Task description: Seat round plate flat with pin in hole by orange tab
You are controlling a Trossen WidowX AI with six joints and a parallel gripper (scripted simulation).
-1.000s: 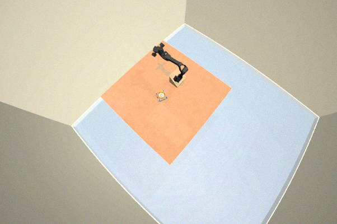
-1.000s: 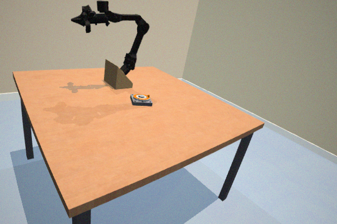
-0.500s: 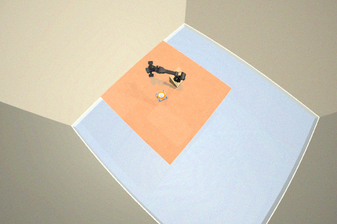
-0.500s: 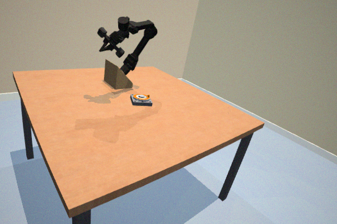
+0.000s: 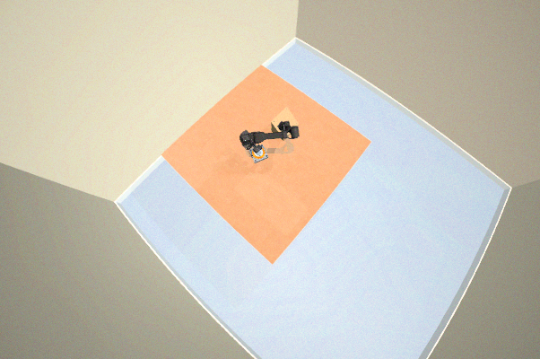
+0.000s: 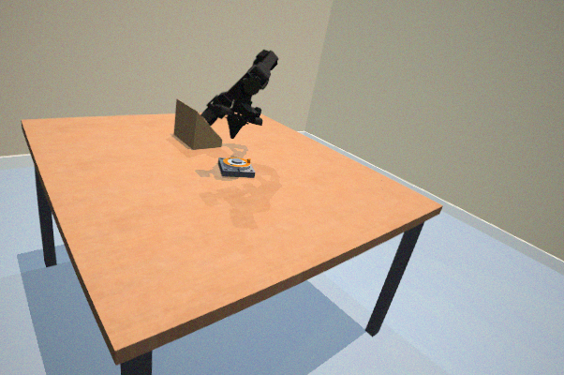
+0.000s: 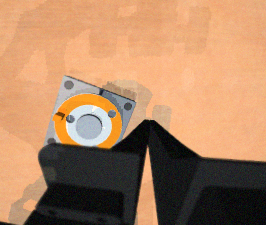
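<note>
Right now my gripper tip is 120 mm above the base, 70 mm to the right of it and 30 mm past it.
</note>
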